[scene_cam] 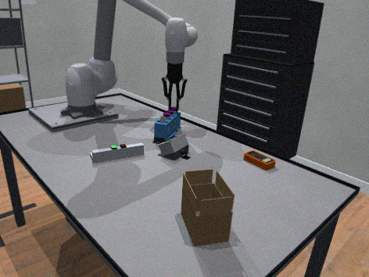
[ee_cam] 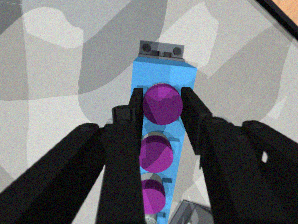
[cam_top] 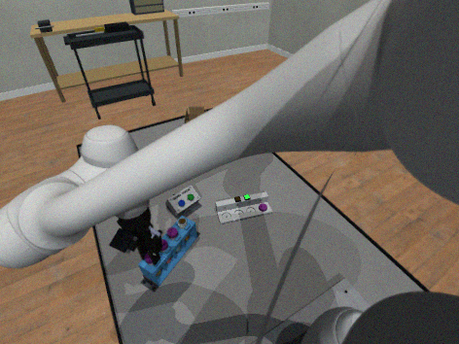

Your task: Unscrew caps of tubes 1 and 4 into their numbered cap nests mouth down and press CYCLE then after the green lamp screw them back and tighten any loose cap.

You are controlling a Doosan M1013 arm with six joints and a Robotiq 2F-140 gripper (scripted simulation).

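Now: the purple cap 30 mm below my hand. Round my hand: grey key housing: 230 mm ahead, 190 mm to the right, 90 mm below; then green ready key: 220 mm ahead, 210 mm to the right, 80 mm below; then blue cycle key: 210 mm ahead, 170 mm to the right, 80 mm below.
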